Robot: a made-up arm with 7 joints. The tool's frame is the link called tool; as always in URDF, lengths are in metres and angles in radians.
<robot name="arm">
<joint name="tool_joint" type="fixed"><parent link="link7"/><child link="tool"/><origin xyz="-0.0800 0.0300 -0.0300"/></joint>
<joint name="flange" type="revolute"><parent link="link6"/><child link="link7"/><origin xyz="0.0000 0.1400 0.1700"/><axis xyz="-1 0 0"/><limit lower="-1.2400" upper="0.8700"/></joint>
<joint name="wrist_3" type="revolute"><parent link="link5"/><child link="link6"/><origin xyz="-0.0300 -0.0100 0.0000"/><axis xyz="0 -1 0"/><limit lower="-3.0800" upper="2.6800"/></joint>
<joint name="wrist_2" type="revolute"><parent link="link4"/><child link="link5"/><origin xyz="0.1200 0.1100 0.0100"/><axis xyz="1 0 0"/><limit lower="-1.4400" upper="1.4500"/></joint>
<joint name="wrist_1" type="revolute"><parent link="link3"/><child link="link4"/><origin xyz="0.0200 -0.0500 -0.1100"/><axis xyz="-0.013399 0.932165 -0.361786"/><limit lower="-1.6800" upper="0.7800"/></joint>
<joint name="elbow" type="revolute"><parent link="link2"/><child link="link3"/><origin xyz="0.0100 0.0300 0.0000"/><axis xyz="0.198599 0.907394 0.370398"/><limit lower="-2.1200" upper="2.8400"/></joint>
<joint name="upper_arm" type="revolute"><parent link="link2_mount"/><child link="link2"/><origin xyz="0.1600 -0.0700 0.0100"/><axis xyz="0 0 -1"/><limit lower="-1.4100" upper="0.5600"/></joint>
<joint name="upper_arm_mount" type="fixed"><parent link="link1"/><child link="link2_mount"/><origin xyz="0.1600 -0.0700 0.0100"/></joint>
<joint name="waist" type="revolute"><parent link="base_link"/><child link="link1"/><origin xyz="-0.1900 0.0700 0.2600"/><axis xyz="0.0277 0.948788 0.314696"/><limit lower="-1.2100" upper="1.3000"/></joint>
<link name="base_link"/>
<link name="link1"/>
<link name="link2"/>
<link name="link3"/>
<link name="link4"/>
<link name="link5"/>
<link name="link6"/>
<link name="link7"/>
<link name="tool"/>
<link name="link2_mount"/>
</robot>
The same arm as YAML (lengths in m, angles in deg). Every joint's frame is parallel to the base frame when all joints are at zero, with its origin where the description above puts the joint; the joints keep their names.
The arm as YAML. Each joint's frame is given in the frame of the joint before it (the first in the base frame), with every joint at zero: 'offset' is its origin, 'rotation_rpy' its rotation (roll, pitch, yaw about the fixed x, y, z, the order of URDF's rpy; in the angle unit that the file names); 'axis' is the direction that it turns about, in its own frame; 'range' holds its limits. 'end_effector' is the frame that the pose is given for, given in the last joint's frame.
length_unit: m
angle_unit: deg
chain:
  - id: waist
    offset: [-0.19, 0.07, 0.26]
    rotation_rpy: [0.0, 0.0, 0.0]
    axis: [0.0277, 0.948788, 0.314696]
    range: [-69.33, 74.48]
  - id: upper_arm
    offset: [0.32, -0.14, 0.02]
    rotation_rpy: [0.0, 0.0, 0.0]
    axis: [0.0, 0.0, -1.0]
    range: [-80.79, 32.09]
  - id: elbow
    offset: [0.01, 0.03, 0.0]
    rotation_rpy: [0.0, 0.0, 0.0]
    axis: [0.198599, 0.907394, 0.370398]
    range: [-121.47, 162.72]
  - id: wrist_1
    offset: [0.02, -0.05, -0.11]
    rotation_rpy: [0.0, 0.0, 0.0]
    axis: [-0.013399, 0.932165, -0.361786]
    range: [-96.26, 44.69]
  - id: wrist_2
    offset: [0.12, 0.11, 0.01]
    rotation_rpy: [0.0, 0.0, 0.0]
    axis: [1.0, 0.0, 0.0]
    range: [-82.51, 83.08]
  - id: wrist_3
    offset: [-0.03, -0.01, 0.0]
    rotation_rpy: [0.0, 0.0, 0.0]
    axis: [0.0, -1.0, 0.0]
    range: [-176.47, 153.55]
  - id: flange
    offset: [0.0, 0.14, 0.17]
    rotation_rpy: [0.0, 0.0, 0.0]
    axis: [-1.0, 0.0, 0.0]
    range: [-71.05, 49.85]
end_effector:
  offset: [-0.08, 0.03, -0.03]
  rotation_rpy: [0.0, 0.0, 0.0]

